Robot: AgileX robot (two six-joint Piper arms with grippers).
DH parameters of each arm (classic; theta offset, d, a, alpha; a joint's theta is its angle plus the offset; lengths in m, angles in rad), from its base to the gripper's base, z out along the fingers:
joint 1: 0 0.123 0 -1.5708
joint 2: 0.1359 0 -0.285 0
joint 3: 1.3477 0 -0.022 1.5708
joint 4: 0 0.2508 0 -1.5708
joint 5: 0 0 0.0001 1.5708
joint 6: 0 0.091 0 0
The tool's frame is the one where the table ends.
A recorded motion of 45 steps. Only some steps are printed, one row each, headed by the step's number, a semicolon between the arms.
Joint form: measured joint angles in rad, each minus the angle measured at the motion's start. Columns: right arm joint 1, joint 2, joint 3, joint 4, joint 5, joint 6; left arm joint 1, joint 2, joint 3, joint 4, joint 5, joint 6.
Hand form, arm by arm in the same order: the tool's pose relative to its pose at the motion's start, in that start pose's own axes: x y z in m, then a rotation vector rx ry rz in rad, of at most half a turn. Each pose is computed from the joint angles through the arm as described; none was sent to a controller.
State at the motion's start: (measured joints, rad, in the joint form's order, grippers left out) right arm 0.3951 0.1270 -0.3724 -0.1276 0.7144 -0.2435; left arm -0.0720 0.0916 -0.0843 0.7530 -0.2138 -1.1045
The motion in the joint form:
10: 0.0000 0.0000 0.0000 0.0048 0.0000 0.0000; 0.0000 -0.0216 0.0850 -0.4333 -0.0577 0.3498
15: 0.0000 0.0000 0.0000 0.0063 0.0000 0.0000; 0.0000 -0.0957 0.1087 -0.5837 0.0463 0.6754
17: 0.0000 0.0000 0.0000 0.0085 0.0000 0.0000; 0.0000 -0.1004 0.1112 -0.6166 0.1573 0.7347
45: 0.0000 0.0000 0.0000 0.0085 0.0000 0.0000; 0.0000 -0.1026 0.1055 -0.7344 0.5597 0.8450
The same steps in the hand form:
10: -0.0001 0.0003 0.0000 -0.0031 -0.0008 0.0036; 0.0151 0.0110 -0.0045 -0.0415 -0.0587 -0.0786
15: -0.0001 0.0004 0.0000 -0.0040 -0.0010 0.0048; 0.0236 0.0186 -0.0118 -0.1134 -0.0314 0.1003
17: -0.0001 0.0005 0.0000 -0.0054 -0.0013 0.0064; 0.0327 0.0239 -0.0130 -0.1646 0.0663 0.1204
45: -0.0001 0.0005 0.0000 -0.0054 -0.0013 0.0064; 0.0633 0.0351 -0.0240 -0.2924 0.4380 0.0829

